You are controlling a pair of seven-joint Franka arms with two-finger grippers.
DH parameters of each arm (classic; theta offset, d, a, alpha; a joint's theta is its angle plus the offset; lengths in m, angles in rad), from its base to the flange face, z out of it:
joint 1: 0 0.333 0 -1.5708
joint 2: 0 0 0 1.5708
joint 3: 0 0.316 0.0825 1.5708
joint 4: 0 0 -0.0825 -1.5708
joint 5: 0 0.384 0 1.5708
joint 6: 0 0 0.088 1.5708
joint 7: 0 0.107 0 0
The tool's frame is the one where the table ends.
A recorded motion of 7 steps. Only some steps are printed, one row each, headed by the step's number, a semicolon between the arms.
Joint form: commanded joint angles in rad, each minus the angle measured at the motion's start. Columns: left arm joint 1, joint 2, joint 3, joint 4, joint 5, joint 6, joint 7; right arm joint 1, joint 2, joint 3, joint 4, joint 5, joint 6, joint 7.
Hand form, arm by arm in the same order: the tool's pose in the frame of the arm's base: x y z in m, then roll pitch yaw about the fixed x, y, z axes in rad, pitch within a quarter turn. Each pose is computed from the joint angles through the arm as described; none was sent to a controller.
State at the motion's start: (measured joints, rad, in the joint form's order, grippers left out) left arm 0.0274 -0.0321 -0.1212 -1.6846 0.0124 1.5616 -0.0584; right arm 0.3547 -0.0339 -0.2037 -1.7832 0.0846 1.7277 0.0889
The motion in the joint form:
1: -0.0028 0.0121 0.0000 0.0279 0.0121 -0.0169 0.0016; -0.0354 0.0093 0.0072 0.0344 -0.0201 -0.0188 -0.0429
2: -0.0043 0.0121 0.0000 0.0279 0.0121 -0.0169 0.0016; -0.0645 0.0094 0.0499 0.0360 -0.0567 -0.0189 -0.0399
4: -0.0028 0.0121 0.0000 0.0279 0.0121 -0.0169 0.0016; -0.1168 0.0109 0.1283 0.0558 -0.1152 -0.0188 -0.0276
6: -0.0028 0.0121 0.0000 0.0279 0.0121 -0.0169 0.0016; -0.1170 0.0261 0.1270 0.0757 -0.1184 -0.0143 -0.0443
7: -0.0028 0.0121 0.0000 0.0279 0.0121 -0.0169 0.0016; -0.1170 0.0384 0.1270 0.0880 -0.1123 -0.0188 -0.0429
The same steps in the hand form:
1: 0.5403 -0.0503 0.5929 -3.1094 0.0905 -0.0387; 0.5485 0.0727 0.5654 -3.0738 0.0192 0.0682
2: 0.5402 -0.0511 0.5929 -3.1094 0.0905 -0.0402; 0.5480 0.0770 0.5660 -3.1110 0.0158 0.0837
4: 0.5403 -0.0503 0.5929 -3.1094 0.0905 -0.0387; 0.5485 0.0866 0.5748 3.1133 -0.0061 0.1054
6: 0.5403 -0.0503 0.5929 -3.1094 0.0905 -0.0387; 0.5542 0.0867 0.5763 3.1093 -0.0151 0.1212
7: 0.5403 -0.0503 0.5929 -3.1094 0.0905 -0.0387; 0.5574 0.0880 0.5749 3.1142 -0.0104 0.1188

